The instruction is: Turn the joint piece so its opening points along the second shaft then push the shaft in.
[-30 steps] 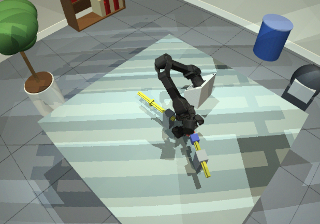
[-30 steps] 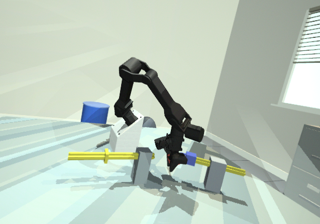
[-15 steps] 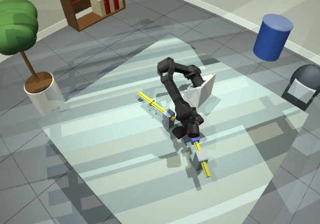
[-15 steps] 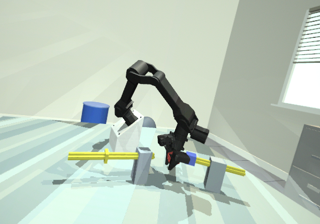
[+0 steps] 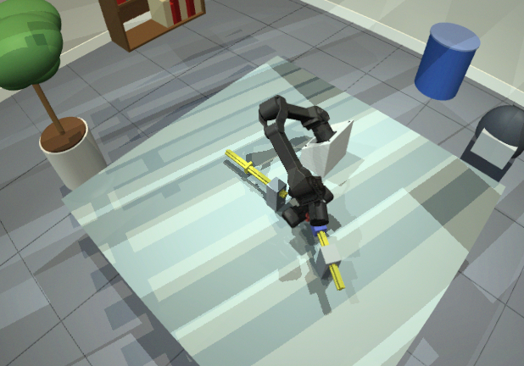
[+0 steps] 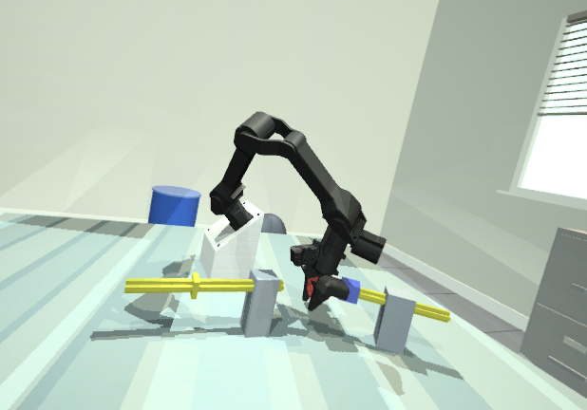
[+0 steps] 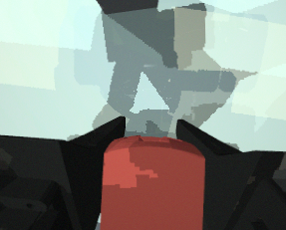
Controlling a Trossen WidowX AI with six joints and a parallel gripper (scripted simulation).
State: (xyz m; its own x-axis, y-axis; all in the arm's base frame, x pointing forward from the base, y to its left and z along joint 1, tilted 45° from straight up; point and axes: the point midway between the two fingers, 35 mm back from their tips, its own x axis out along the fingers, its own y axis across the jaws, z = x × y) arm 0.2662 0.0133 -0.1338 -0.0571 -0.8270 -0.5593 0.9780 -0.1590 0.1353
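Now: gripper tip 2 cm to the right of the red joint piece and 4 cm below it.
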